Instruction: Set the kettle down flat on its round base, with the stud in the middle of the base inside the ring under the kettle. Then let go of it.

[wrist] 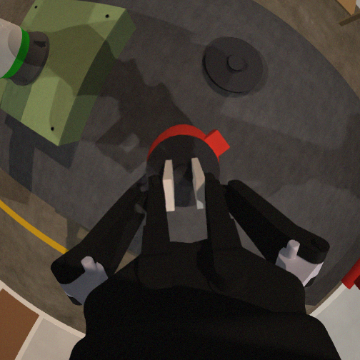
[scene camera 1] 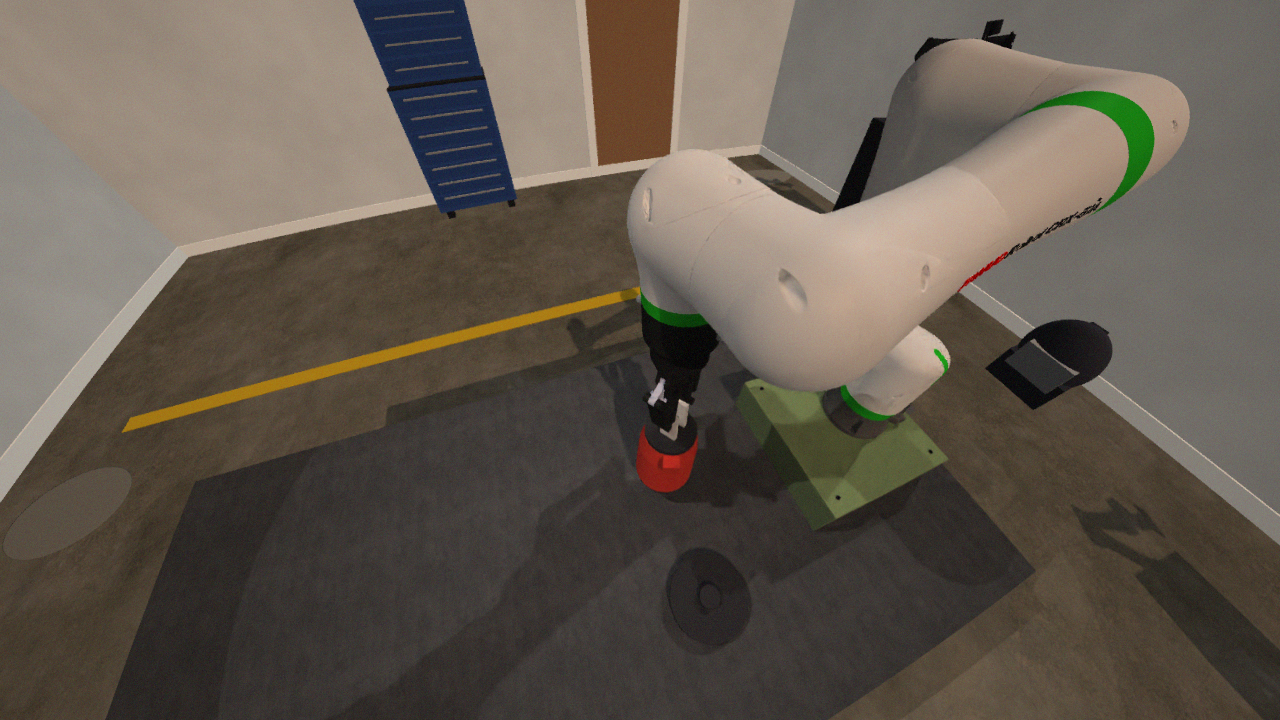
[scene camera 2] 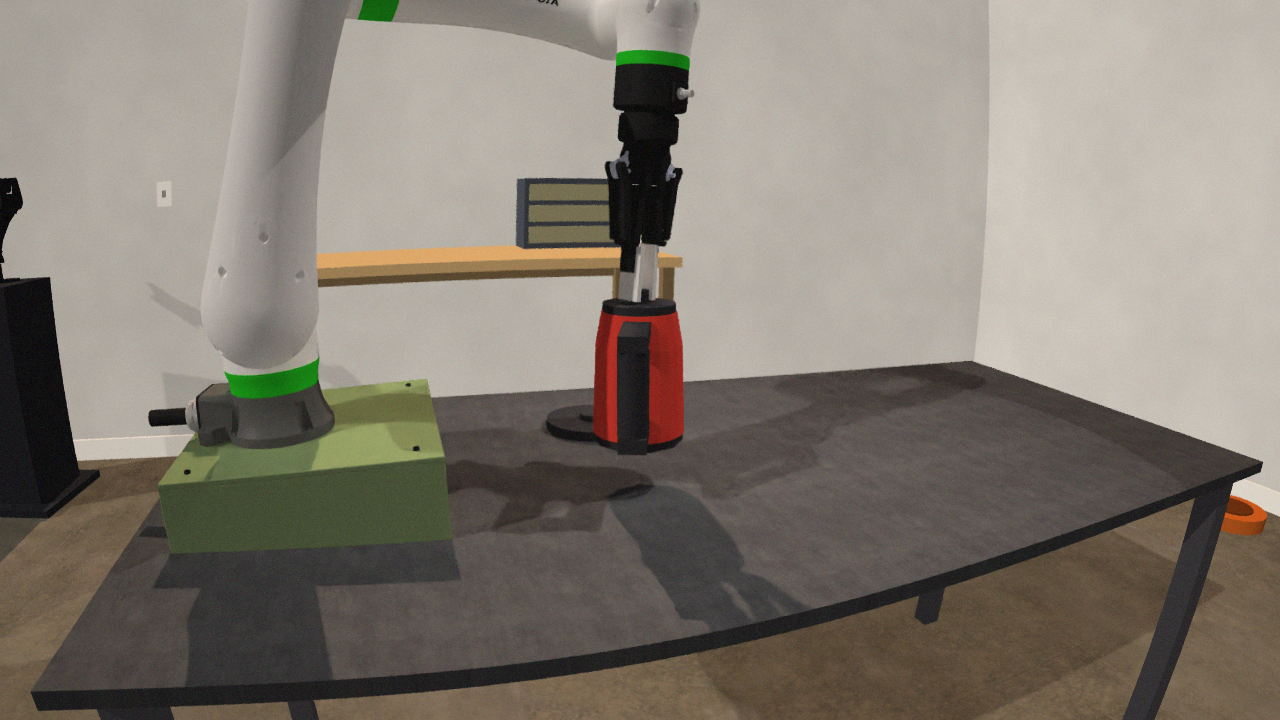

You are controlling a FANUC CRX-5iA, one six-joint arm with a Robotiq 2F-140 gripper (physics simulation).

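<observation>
The red kettle (scene camera 1: pixel 664 474) (scene camera 2: pixel 660 385) (wrist: pixel 175 131) with a black lid hangs upright a little above the table, its shadow apart from its bottom. My gripper (scene camera 1: pixel 669 429) (scene camera 2: pixel 639 293) (wrist: pixel 182 170) is shut on the kettle at the top of its lid; the gripped part is mostly hidden. The round black base (scene camera 1: pixel 729 617) (scene camera 2: pixel 565 428) (wrist: pixel 217 65) lies flat on the table, to one side of the kettle. Its stud (scene camera 1: pixel 708 595) (scene camera 2: pixel 588 415) (wrist: pixel 237 62) stands up in the middle. The ring under the kettle is hidden.
The dark table (scene camera 1: pixel 402 555) (scene camera 2: pixel 850 528) carries the green block (scene camera 1: pixel 859 465) (scene camera 2: pixel 304 501) (wrist: pixel 75 65) under the arm's foot, near the kettle and base. A wooden bench (scene camera 2: pixel 465 260) with a drawer unit (scene camera 2: pixel 565 214) stands behind the table in scene camera 2.
</observation>
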